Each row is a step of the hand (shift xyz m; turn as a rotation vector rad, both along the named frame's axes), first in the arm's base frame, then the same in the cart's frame.
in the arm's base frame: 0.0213 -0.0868 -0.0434 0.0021 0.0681 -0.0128
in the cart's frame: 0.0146 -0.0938 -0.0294 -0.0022 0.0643 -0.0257
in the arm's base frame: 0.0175 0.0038 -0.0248 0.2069 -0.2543 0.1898
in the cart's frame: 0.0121 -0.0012 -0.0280 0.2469 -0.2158 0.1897
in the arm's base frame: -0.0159 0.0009 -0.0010 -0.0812 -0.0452 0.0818
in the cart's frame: -0.0158 0.0009 0.0020 -0.0622 -0.0276 0.1034
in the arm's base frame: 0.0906 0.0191 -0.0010 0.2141 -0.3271 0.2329
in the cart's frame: 0.0881 0.0174 -0.0226 0.2644 -0.2790 0.2436
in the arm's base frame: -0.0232 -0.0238 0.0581 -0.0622 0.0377 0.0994
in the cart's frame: -0.0106 -0.0119 0.0650 -0.0423 0.0568 0.1008
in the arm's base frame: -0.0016 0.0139 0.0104 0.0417 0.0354 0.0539
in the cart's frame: 0.0001 0.0157 0.0077 0.0506 0.0446 0.0368
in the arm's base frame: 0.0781 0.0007 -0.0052 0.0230 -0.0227 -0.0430
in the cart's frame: 0.0755 -0.0013 -0.0207 0.0146 -0.0308 -0.0416
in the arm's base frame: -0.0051 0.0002 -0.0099 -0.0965 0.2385 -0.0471
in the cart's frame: -0.0070 -0.0016 -0.0085 -0.1101 0.2262 -0.0715
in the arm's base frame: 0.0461 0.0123 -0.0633 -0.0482 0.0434 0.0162
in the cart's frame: 0.0323 -0.0007 -0.0724 -0.0452 0.0463 0.0169
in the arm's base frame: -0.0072 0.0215 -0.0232 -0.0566 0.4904 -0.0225
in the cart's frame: -0.0122 0.0167 -0.0250 -0.0727 0.4777 -0.1037
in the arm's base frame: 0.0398 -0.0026 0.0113 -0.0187 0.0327 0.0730
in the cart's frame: 0.0413 -0.0009 0.0034 -0.0047 0.0463 0.0677
